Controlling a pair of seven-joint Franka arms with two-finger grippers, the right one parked.
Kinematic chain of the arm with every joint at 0, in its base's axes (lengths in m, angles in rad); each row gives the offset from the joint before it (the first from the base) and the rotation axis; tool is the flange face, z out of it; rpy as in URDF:
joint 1: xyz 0 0 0.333 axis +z
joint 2: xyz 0 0 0 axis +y
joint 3: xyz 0 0 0.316 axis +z
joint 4: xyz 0.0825 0 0 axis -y
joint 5: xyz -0.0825 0 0.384 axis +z
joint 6: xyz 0 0 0 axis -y
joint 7: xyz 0.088 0 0 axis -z
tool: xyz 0 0 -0.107 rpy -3.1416 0 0
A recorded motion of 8 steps. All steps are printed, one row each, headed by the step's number.
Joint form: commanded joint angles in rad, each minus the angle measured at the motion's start. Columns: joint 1, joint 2, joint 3, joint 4, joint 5, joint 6, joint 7.
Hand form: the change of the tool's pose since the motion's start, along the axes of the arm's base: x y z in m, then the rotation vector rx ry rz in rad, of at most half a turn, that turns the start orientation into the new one. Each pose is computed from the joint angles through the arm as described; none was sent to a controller.
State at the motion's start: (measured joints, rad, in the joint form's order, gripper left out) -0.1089 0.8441 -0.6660 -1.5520 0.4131 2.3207 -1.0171
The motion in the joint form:
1: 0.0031 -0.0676 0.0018 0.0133 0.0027 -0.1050 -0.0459
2: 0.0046 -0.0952 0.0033 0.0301 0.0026 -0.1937 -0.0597
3: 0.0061 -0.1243 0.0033 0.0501 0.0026 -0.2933 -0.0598
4: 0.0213 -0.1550 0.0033 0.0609 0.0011 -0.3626 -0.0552
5: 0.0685 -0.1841 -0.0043 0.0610 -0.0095 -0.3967 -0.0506
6: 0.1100 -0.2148 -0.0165 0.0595 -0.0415 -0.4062 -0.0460
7: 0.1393 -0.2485 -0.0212 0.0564 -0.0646 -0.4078 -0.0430
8: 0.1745 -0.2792 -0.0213 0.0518 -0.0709 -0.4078 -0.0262
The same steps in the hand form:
1: 0.0041 0.0090 0.0359 0.0684 -0.0032 0.0409
2: 0.0055 0.0168 0.0510 0.1250 0.0159 0.0557
3: 0.0059 0.0253 0.0683 0.1862 0.0367 0.0582
4: 0.0102 0.0396 0.0858 0.2275 0.0458 0.0707
5: 0.0227 0.0659 0.1024 0.2376 0.0520 0.1108
6: 0.0308 0.0839 0.1220 0.2145 0.0559 0.1494
7: 0.0363 0.0980 0.1416 0.1970 0.0446 0.1805
8: 0.0446 0.1187 0.1578 0.1929 0.0233 0.2017

